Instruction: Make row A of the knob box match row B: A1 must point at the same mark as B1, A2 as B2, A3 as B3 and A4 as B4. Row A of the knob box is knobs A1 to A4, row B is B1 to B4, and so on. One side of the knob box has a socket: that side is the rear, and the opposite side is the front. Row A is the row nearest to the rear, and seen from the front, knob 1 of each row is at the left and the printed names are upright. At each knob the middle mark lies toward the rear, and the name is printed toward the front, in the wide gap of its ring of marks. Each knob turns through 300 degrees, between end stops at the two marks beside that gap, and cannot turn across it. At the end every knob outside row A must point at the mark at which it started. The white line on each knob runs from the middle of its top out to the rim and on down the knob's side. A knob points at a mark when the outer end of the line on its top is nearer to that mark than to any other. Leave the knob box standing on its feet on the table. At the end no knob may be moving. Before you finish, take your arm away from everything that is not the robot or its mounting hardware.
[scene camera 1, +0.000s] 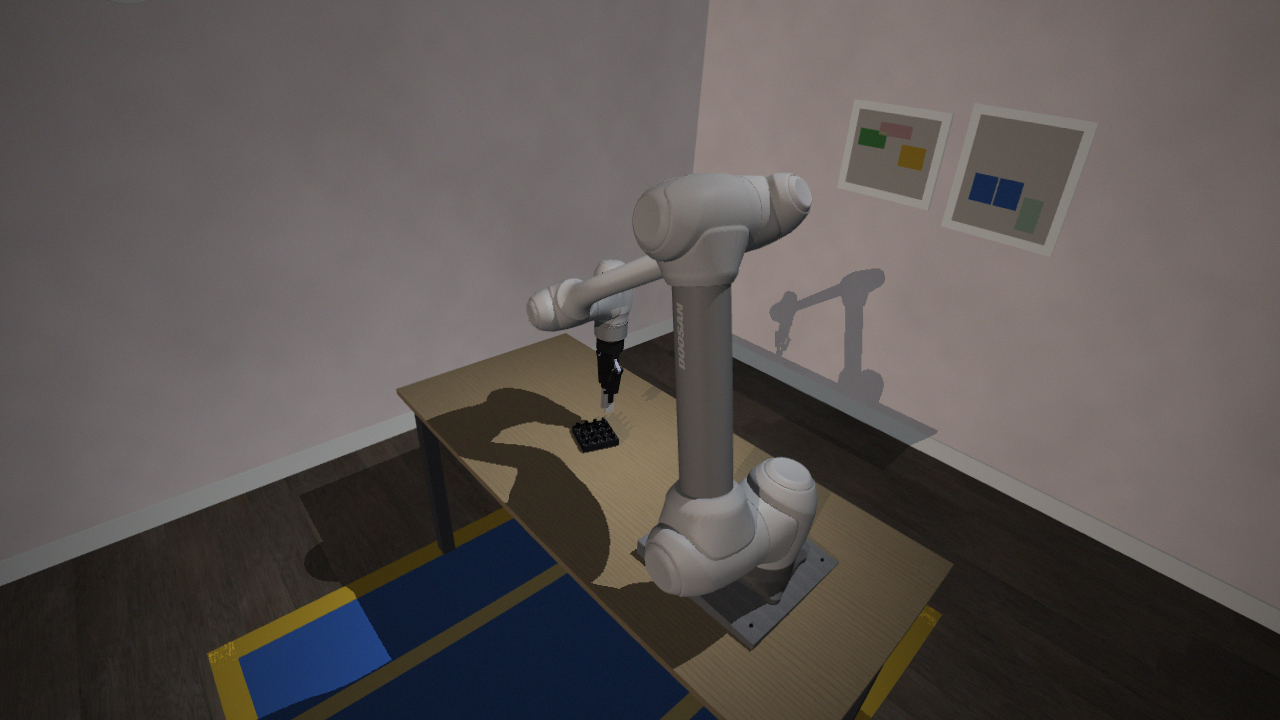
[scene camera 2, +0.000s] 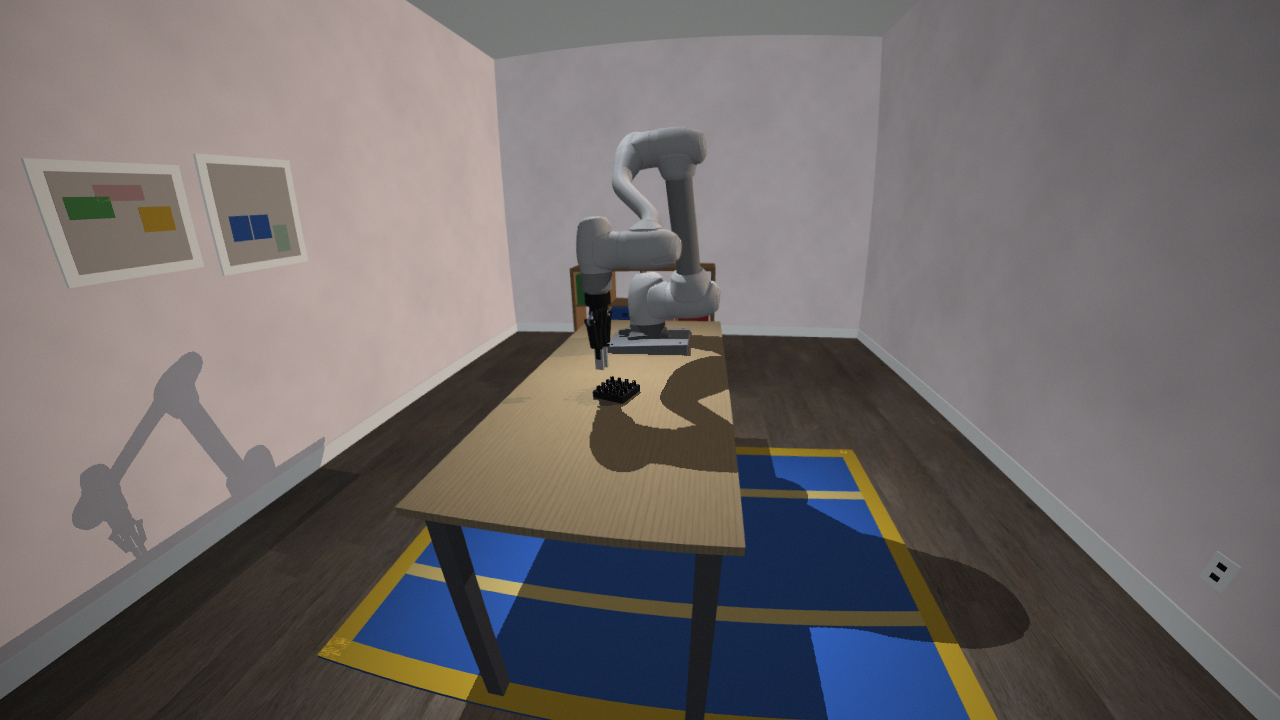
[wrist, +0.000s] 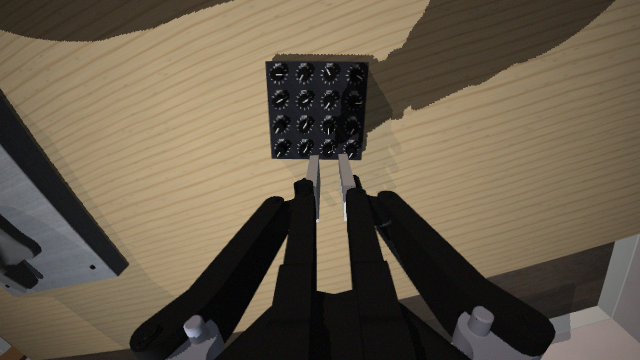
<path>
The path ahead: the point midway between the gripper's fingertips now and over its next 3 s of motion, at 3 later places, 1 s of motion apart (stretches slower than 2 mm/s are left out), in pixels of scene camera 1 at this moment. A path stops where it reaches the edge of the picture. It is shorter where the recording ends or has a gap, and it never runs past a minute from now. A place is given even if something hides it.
My gripper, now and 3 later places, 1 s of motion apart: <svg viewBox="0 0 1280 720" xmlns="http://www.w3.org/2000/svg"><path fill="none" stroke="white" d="M607 409L607 412L606 421L606 424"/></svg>
</path>
